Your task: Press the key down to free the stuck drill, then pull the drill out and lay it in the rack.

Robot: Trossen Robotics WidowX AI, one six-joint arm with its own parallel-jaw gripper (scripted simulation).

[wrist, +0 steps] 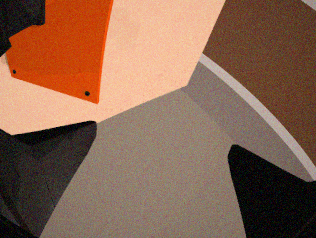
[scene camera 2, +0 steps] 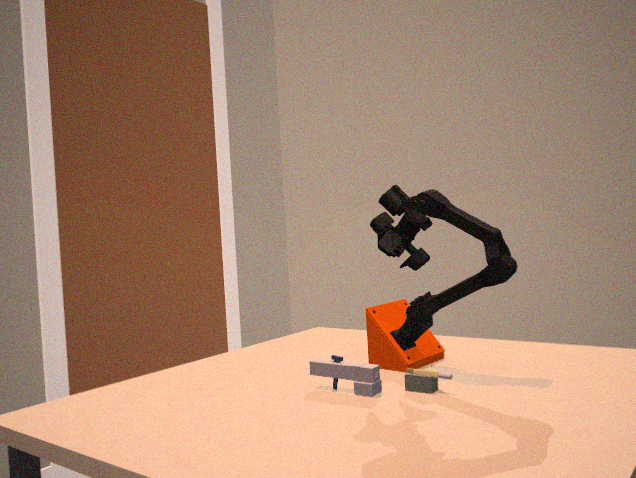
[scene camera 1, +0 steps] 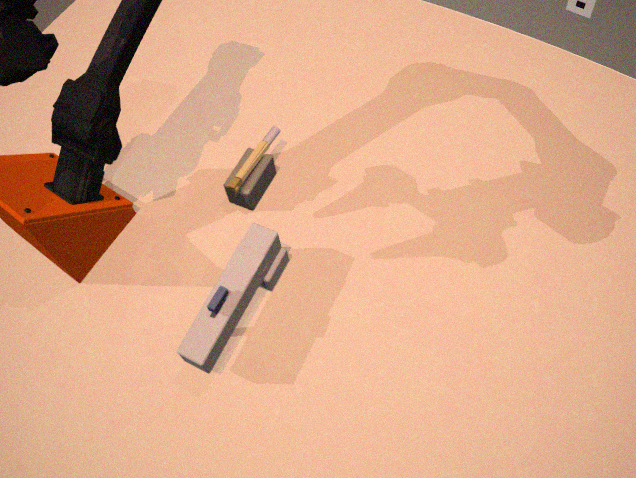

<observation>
My gripper [scene camera 2: 390, 255] is open, with nothing in its grasp. Further things: a drill [scene camera 1: 263, 146] and a grey rack [scene camera 1: 253, 187].
My gripper shows as well in the wrist view [wrist: 164, 140]. The wrist view misses the drill: it is out of frame.
</observation>
